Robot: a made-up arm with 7 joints.
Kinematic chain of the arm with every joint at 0, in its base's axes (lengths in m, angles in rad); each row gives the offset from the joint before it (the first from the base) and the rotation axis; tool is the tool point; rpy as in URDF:
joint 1: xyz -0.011 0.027 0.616 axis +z
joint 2: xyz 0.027 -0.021 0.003 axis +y
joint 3: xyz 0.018 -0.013 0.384 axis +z
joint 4: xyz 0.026 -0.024 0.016 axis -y
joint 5: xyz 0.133 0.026 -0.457 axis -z
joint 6: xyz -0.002 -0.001 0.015 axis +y
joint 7: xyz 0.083 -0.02 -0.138 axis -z
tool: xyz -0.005 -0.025 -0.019 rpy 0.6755 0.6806 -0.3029
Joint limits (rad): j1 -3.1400..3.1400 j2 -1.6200..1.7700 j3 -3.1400..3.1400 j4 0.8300..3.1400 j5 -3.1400..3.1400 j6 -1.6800..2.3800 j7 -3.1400..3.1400
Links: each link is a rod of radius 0.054 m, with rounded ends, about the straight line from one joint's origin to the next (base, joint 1, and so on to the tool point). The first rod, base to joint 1, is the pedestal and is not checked.
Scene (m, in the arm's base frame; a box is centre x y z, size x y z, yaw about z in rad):
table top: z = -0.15
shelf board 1: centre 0.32 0.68 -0.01 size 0.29 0.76 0.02 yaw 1
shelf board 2: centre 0.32 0.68 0.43 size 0.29 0.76 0.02 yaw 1
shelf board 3: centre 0.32 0.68 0.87 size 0.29 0.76 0.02 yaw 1
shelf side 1: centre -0.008 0.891 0.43 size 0.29 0.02 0.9 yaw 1
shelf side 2: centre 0.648 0.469 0.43 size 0.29 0.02 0.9 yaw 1
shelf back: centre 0.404 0.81 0.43 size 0.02 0.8 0.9 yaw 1
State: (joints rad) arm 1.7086 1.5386 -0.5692 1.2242 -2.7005 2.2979 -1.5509
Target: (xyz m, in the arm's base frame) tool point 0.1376 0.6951 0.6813
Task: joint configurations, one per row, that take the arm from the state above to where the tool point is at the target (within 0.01 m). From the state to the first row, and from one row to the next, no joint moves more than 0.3 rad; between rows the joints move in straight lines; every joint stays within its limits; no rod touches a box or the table.
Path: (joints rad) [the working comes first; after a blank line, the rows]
Joints at the target: 2.2245 0.8635 -0.9750 0.8567 -2.3955 2.3800 -1.5829
Straight joint move there: touches shelf board 2.

1: 1.8318 1.4543 -0.5263 1.1585 -2.4487 2.1677 -1.6996
2: 1.9551 1.3700 -0.4834 1.0928 -2.1969 2.0375 -1.8482
3: 2.0783 1.2857 -0.4404 1.0271 -1.9451 1.9073 -1.9969
4: 2.2015 1.2014 -0.3975 0.9614 -1.6932 1.7772 -2.1456
5: 2.3247 1.1171 -0.3546 0.8957 -1.4414 1.6470 -2.2943
6: 2.4480 1.0328 -0.3117 0.8300 -1.1896 1.5168 -2.4429
7: 2.5087 0.9747 -0.5383 0.8300 -1.1659 1.8045 -2.2135
8: 2.5695 0.9165 -0.7650 0.8300 -1.1423 2.0923 -1.9841
9: 2.6302 0.8584 -0.9916 0.8300 -1.1186 2.3800 -1.7547
10: 2.5491 0.8594 -0.9883 0.8353 -1.3740 2.3800 -1.7203
11: 2.4680 0.8604 -0.9850 0.8407 -1.6294 2.3800 -1.6860
12: 2.3868 0.8615 -0.9817 0.8460 -1.8847 2.3800 -1.6516
13: 2.3057 0.8625 -0.9783 0.8513 -2.1401 2.3800 -1.6172
14: 2.2245 0.8635 -0.9750 0.8567 -2.3955 2.3800 -1.5829

